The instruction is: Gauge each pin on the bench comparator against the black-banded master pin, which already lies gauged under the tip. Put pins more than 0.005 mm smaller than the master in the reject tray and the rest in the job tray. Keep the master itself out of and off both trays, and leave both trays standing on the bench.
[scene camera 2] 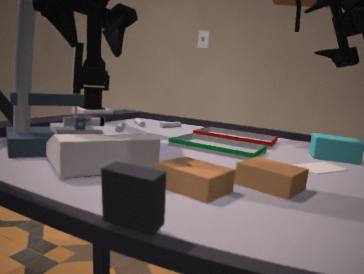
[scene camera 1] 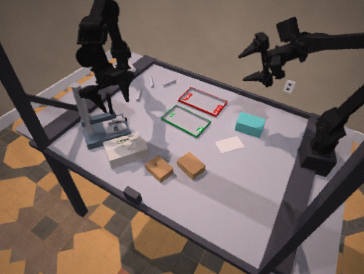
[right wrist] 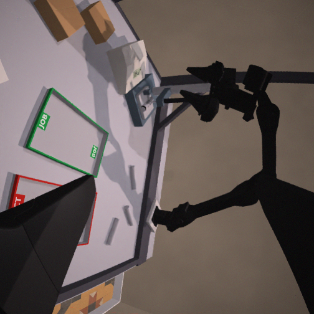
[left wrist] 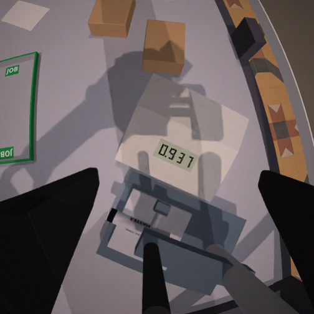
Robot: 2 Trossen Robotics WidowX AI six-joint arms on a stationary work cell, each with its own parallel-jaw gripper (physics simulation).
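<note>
The comparator (scene camera 1: 95,141) (scene camera 2: 30,143) (left wrist: 229,231) stands at the left of the bench. The master pin (left wrist: 131,220) lies under its tip, black band at one end; the display (left wrist: 176,155) reads 0.937. Three loose grey pins (scene camera 1: 170,82) (scene camera 1: 151,81) (scene camera 1: 139,95) lie on the bench near the back edge. The green job tray (scene camera 1: 180,128) (scene camera 2: 215,148) and the red reject tray (scene camera 1: 198,107) (scene camera 2: 235,138) stand side by side and look empty. My left gripper (scene camera 1: 116,106) (left wrist: 181,177) is open above the comparator. My right gripper (scene camera 1: 242,67) (right wrist: 177,183) is open, high at the right.
The pale display housing (scene camera 1: 126,150) (scene camera 2: 107,156) stands in front of the comparator. Two orange-brown blocks (scene camera 1: 159,168) (scene camera 1: 191,165), a teal block (scene camera 1: 250,125) and a white card (scene camera 1: 230,144) lie on the bench. A dark block (scene camera 1: 132,195) (scene camera 2: 132,200) sits at the front edge.
</note>
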